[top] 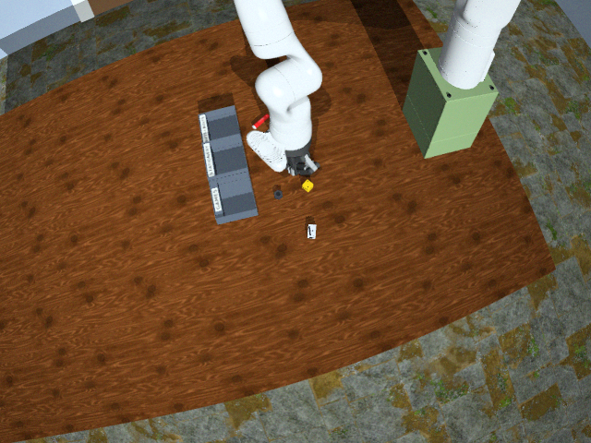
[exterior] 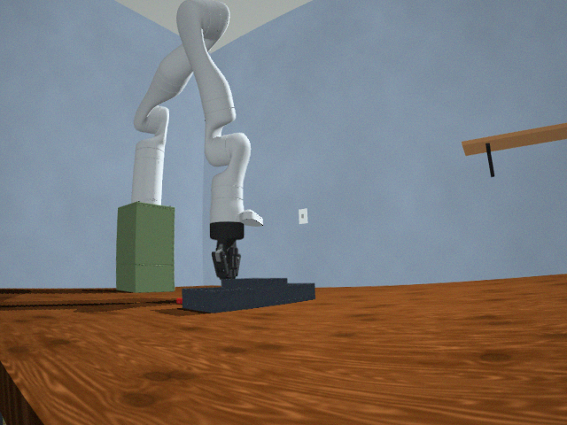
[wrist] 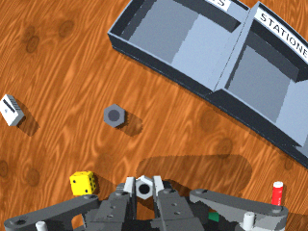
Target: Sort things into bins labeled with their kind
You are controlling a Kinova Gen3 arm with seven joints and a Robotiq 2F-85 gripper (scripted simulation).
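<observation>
My hand is 2 cm past the yellow die, 4 cm to the right of it and 1 cm above it. Round my hand: dark nut (4 cm ahead, 5 cm to the left, 2 cm below); then green marker (1 cm ahead, 8 cm to the right, 1 cm below); then metal nut (2 cm below).
</observation>
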